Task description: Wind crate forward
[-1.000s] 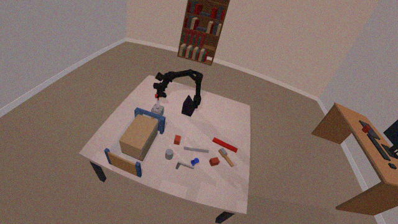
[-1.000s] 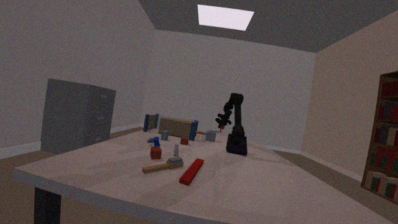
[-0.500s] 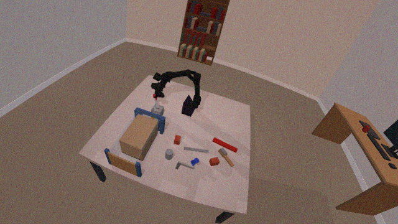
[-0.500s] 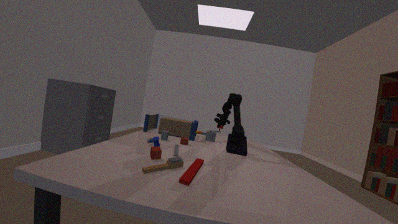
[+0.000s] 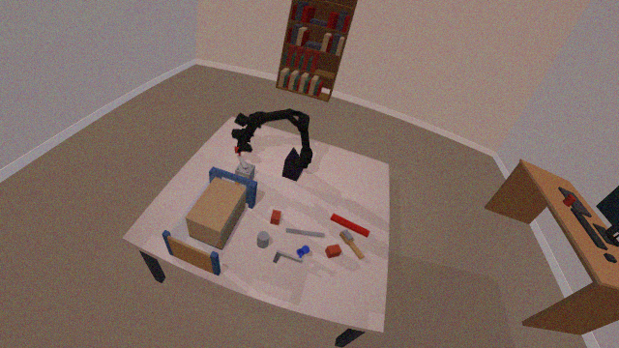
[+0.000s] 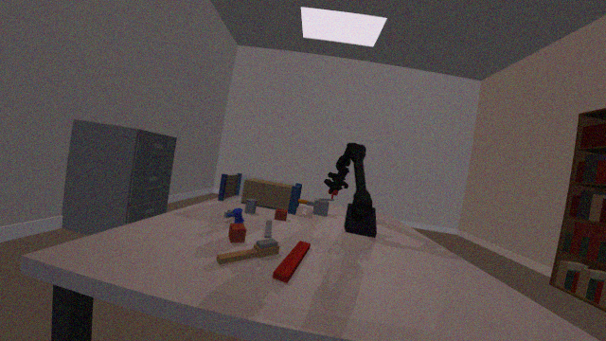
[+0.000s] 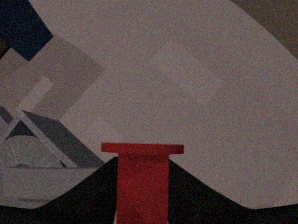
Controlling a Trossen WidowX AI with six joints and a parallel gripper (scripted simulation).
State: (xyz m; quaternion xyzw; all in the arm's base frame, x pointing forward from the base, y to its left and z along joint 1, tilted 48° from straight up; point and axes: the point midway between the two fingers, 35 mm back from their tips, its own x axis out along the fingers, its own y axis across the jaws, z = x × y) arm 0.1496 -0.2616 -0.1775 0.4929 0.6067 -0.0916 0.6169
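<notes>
Right now the winch handle is 1 cm ahead of my gripper tip, 4 cm to the left of it and 3 cm below it. Also, from my gripper tip: blue frame: 21 cm ahead, 11 cm to the left, 3 cm below; red knob: 1 cm behind, 1 cm to the left; grey winch: 4 cm ahead, 8 cm to the left, 10 cm below.
</notes>
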